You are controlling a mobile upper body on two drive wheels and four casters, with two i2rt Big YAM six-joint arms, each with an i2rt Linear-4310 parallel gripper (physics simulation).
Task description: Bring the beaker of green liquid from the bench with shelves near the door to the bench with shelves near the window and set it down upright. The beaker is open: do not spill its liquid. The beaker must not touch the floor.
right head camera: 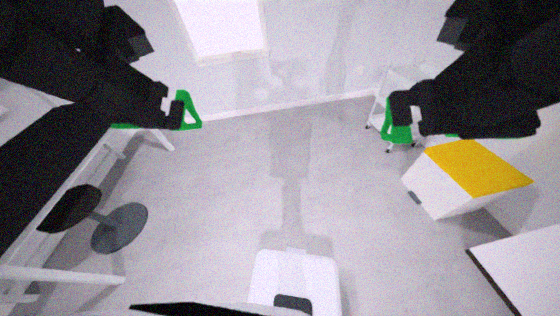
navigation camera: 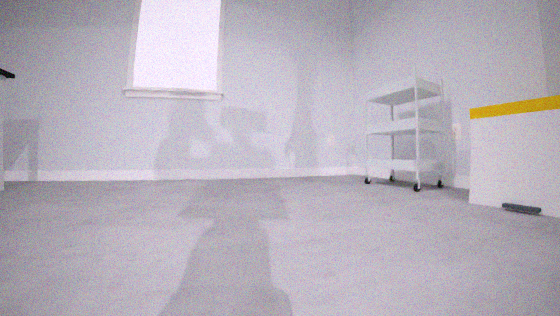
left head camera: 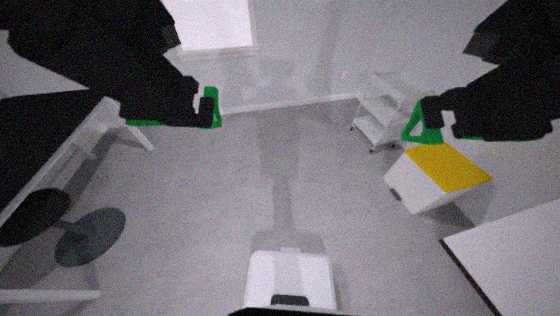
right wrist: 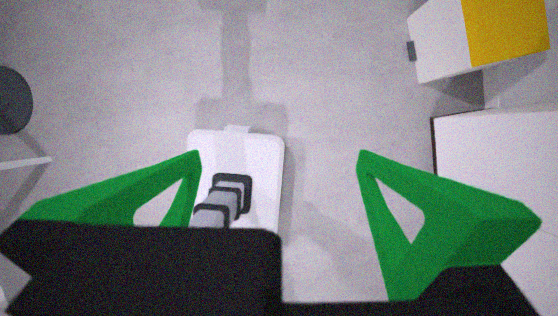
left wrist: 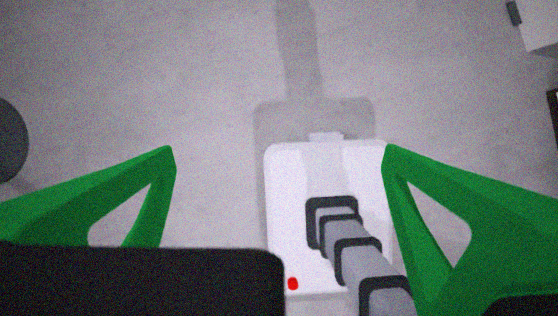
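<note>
The beaker of green liquid does not show in any view. A black-topped bench point(left head camera: 30, 137) point(right head camera: 35, 160) with a white frame stands at the left of both head camera views, on the window's side of the room; no shelves show on it. The bright window point(left head camera: 217, 25) point(right head camera: 227, 27) point(navigation camera: 177, 45) is in the wall ahead. My left gripper point(left head camera: 172, 125) point(right head camera: 157, 126) point(left wrist: 278, 156) is open and empty, held up in front of the body near the bench's side. My right gripper point(left head camera: 448, 138) point(right head camera: 417, 137) point(right wrist: 279, 158) is open and empty, held up at the right.
A black stool point(left head camera: 35, 216) point(right head camera: 70, 208) stands at the bench's front edge. A white wheeled cart point(left head camera: 369, 131) point(navigation camera: 417, 150) stands near the far right corner. A yellow-topped white box cabinet point(left head camera: 450, 167) point(right head camera: 477, 167) point(navigation camera: 515, 155) and a large white cabinet point(left head camera: 515, 255) point(right head camera: 525, 265) are at the right.
</note>
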